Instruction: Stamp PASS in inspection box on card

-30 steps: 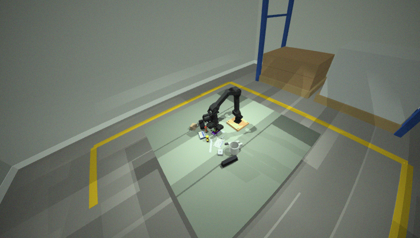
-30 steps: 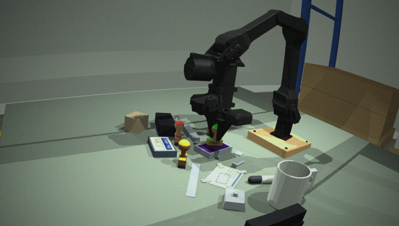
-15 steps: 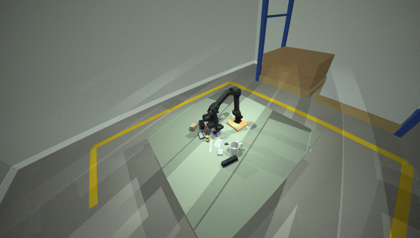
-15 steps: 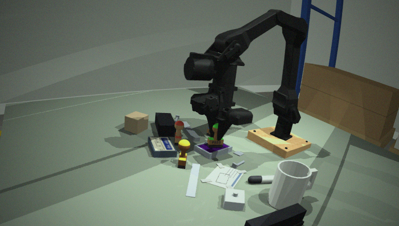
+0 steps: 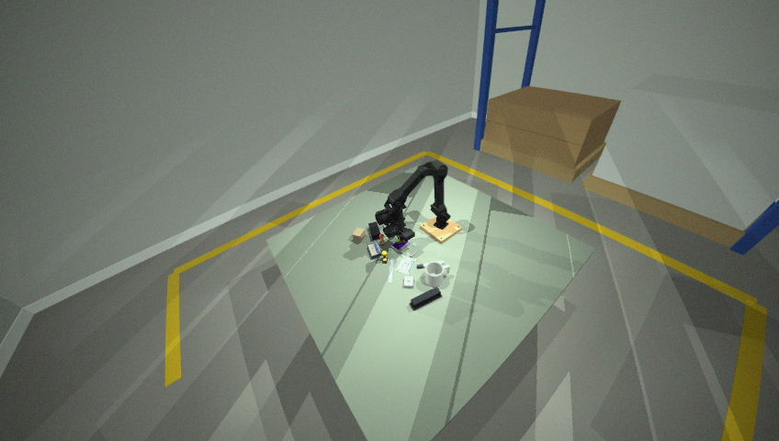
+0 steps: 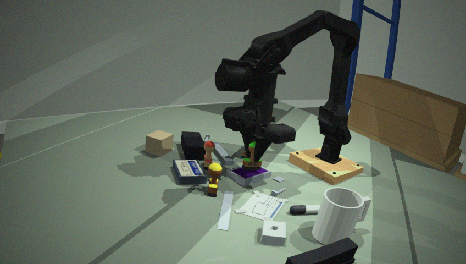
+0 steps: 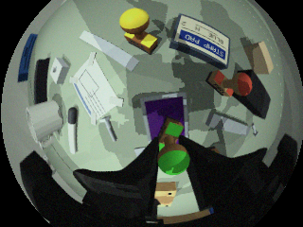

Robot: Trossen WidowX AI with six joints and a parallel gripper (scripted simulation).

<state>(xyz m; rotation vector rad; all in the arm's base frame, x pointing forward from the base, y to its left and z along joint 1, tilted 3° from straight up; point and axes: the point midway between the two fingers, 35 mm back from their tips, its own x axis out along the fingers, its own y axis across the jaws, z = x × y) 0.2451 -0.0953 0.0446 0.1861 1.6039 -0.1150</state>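
Now: the purple ink pad 40 mm below my gripper tip. Round my gripper tip: pass stamp right at my gripper tip; blue-knobbed stamp 80 mm behind, 70 mm to the right, 20 mm below; red-knobbed stamp 90 mm to the right, 50 mm ahead, 20 mm below.
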